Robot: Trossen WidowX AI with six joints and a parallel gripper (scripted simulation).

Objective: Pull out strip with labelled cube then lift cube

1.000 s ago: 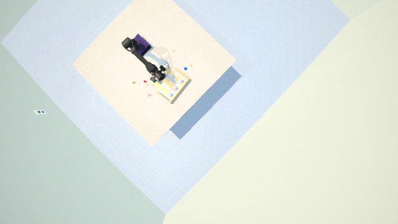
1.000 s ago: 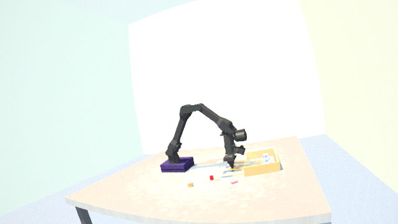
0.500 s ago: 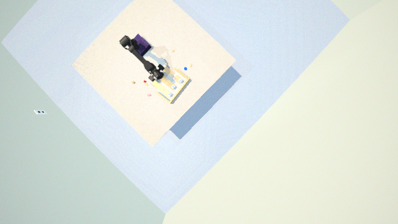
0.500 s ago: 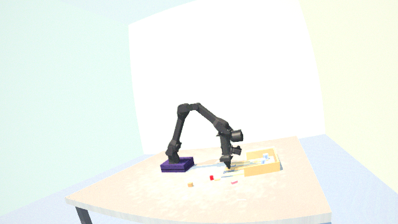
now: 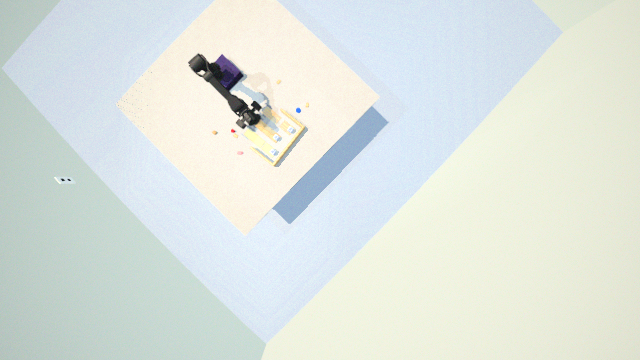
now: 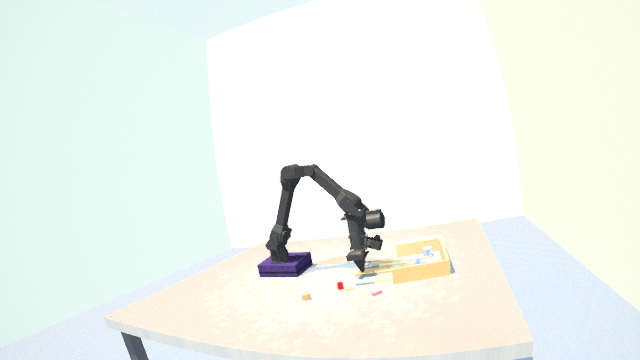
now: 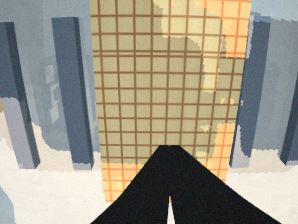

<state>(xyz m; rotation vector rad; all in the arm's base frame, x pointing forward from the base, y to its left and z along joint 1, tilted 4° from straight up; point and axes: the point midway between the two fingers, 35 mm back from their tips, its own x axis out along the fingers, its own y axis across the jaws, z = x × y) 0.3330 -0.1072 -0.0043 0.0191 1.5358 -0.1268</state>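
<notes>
Right now my gripper tip is 6 cm past the red piece, 14 cm to the left of it and 1 cm below it. Round my gripper tip: pink piece: 6 cm ahead, 24 cm to the right.
</notes>
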